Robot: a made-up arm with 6 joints.
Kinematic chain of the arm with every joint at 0, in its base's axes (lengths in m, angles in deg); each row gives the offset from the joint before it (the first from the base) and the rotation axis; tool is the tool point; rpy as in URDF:
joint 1: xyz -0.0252 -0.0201 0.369 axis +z
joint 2: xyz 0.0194 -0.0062 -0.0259 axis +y
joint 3: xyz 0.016 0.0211 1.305 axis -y
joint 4: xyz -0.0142 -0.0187 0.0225 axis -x
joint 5: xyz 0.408 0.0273 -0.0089 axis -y
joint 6: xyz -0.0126 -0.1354 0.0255 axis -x
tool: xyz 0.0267 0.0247 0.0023 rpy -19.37 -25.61 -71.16
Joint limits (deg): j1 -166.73..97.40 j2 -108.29..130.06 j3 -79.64..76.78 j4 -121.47..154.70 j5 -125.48..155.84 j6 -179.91..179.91
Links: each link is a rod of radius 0.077 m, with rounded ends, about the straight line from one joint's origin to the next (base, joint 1, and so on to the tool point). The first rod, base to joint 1, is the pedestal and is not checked.
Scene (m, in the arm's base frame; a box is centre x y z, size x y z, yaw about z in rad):
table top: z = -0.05
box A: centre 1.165 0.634 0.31 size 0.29 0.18 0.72 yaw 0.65
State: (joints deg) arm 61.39 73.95 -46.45 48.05 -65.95 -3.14
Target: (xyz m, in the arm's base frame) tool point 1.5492 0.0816 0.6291
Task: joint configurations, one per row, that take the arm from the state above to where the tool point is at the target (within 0.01 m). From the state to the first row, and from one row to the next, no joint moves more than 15 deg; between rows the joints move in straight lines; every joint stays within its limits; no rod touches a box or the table.
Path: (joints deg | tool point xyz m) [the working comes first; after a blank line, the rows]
Joints at the target: 5.81 65.45 20.37 55.09 -63.77 -7.35
Straight joint move there: touches box A.

1: 54.81 59.43 -35.33 38.30 -65.78 -5.44 | 0.7178 0.9029 0.5619
2: 48.23 44.91 -24.21 28.56 -65.61 -7.75 | 0.8057 0.7875 0.8757
3: 41.66 30.39 -13.08 18.81 -65.44 -10.05 | 0.8041 0.6023 1.1959
4: 35.08 15.87 -1.96 9.06 -65.27 -12.35 | 0.6879 0.3726 1.4891
5: 27.76 28.26 3.62 20.57 -64.89 -11.10 | 0.9528 0.3980 1.3467
6: 20.45 40.66 9.20 32.08 -64.52 -9.85 | 1.2010 0.3525 1.1505
7: 13.13 53.06 14.79 43.58 -64.14 -8.60 | 1.4073 0.2421 0.9080
8: 5.81 65.45 20.37 55.09 -63.77 -7.35 | 1.5492 0.0815 0.6291

